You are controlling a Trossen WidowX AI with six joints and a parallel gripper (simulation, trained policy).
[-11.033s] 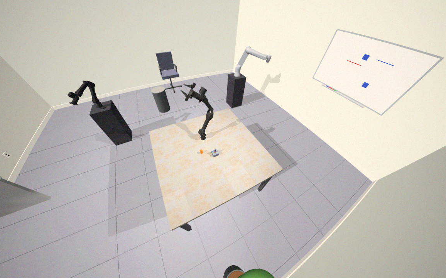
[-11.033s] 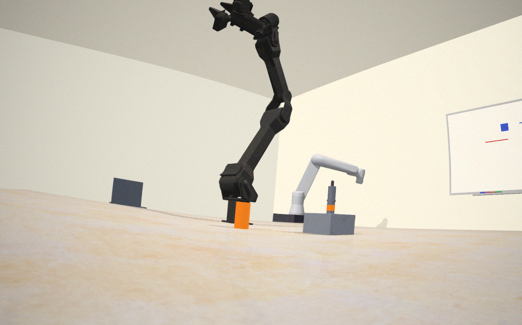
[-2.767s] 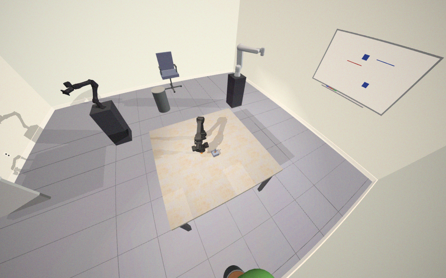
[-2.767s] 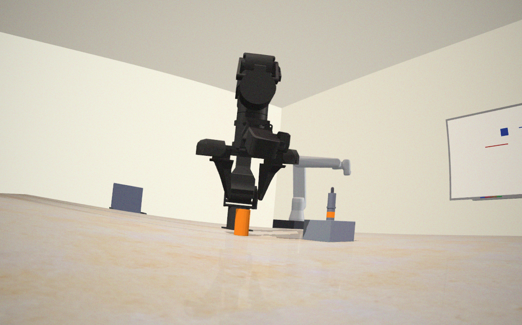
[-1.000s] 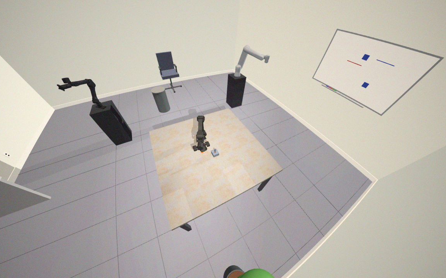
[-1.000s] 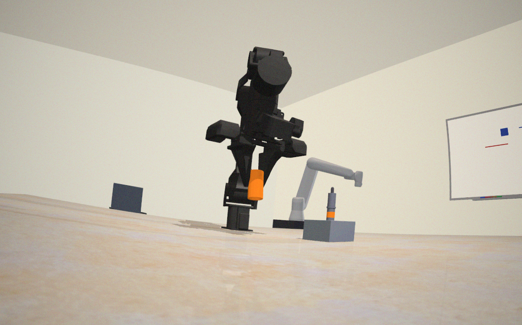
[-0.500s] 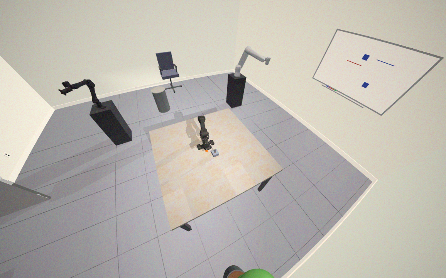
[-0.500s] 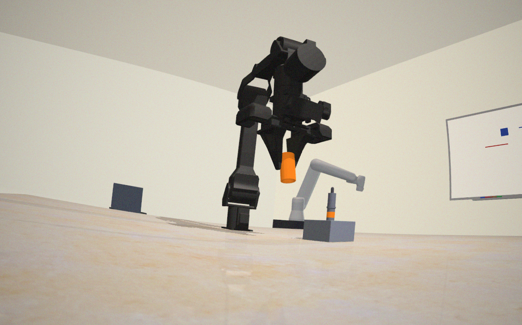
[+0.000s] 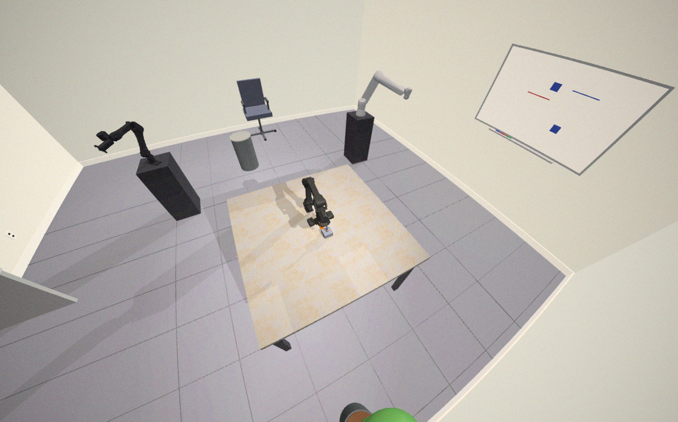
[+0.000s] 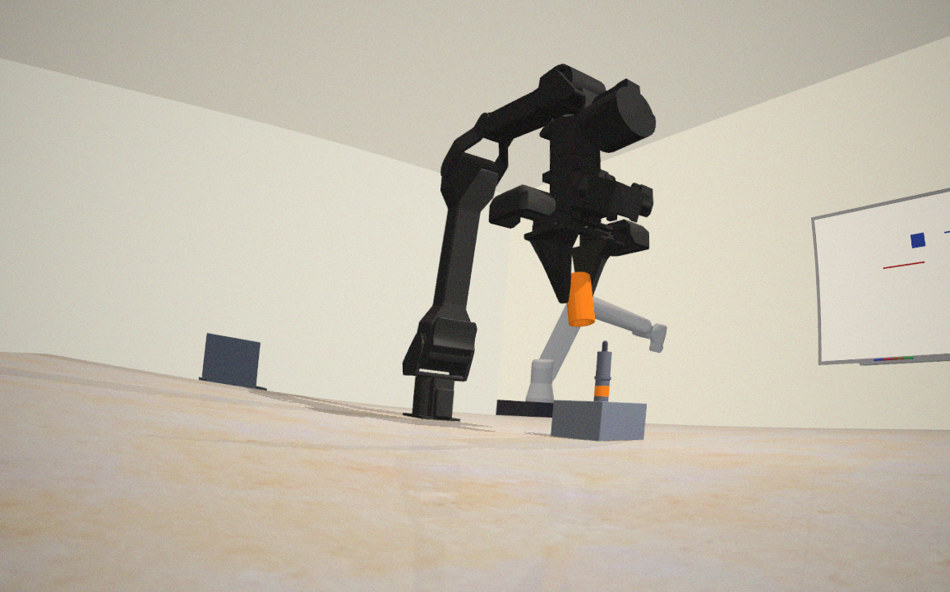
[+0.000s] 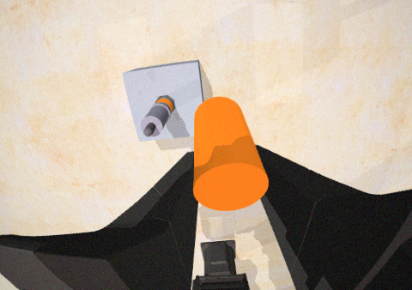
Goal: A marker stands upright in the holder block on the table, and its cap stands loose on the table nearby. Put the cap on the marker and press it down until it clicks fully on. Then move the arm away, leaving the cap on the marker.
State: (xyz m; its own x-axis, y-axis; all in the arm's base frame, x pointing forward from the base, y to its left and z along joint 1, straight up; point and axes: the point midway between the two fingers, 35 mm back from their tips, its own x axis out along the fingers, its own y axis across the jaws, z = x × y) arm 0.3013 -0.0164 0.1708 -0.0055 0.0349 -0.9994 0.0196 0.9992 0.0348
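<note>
Right now the grey holder block is 5 cm to the left of my gripper tip and 12 cm below it. Also, from my gripper tip: orange cap 1 cm ahead.
</note>
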